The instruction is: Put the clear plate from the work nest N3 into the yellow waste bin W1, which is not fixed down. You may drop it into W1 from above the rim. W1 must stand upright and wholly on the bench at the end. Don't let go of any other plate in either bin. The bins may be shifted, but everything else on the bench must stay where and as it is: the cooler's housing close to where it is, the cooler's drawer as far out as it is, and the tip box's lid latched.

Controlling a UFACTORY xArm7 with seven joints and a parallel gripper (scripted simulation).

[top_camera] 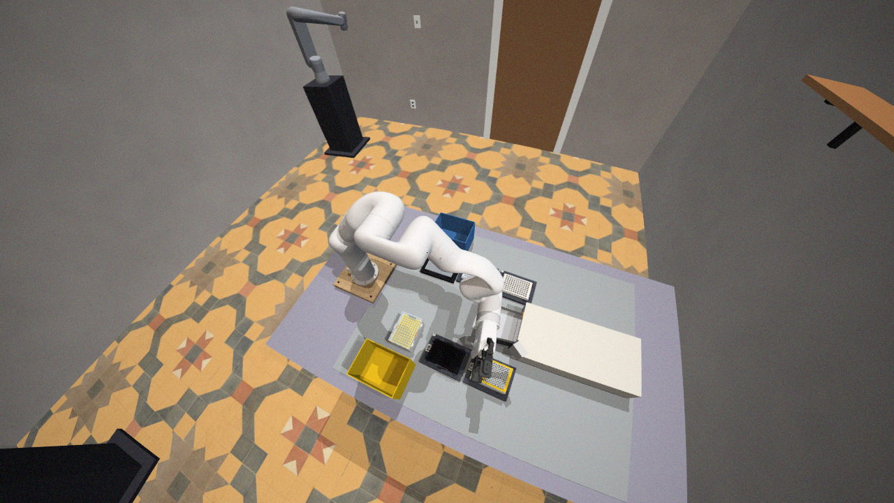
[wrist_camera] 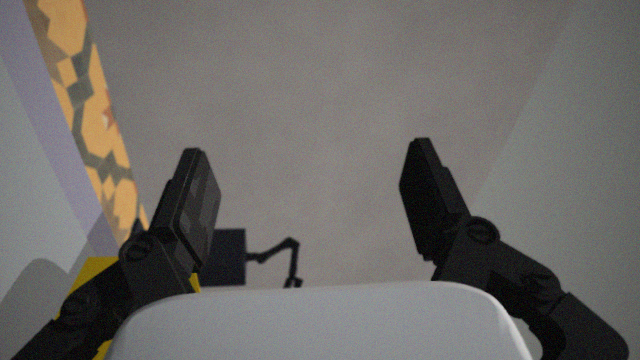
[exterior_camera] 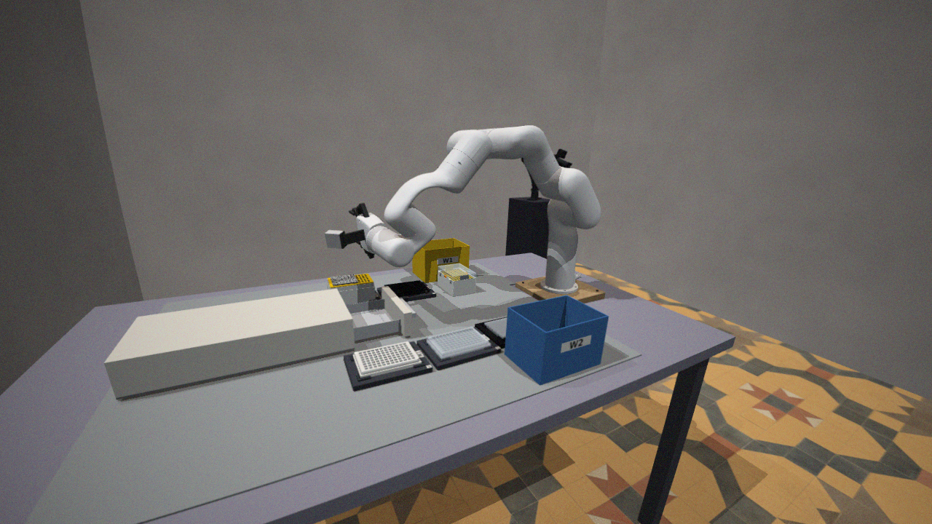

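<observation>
Now: hand 9 cm past the clear plate, 43 cm to the right of it and 21 cm above it. Also, from my hand: black plate: 13 cm behind, 6 cm to the left, 21 cm below; then yellow tip box: 4 cm ahead, 4 cm to the left, 17 cm below; then drawer: 10 cm ahead, 22 cm to the left, 20 cm below.
</observation>
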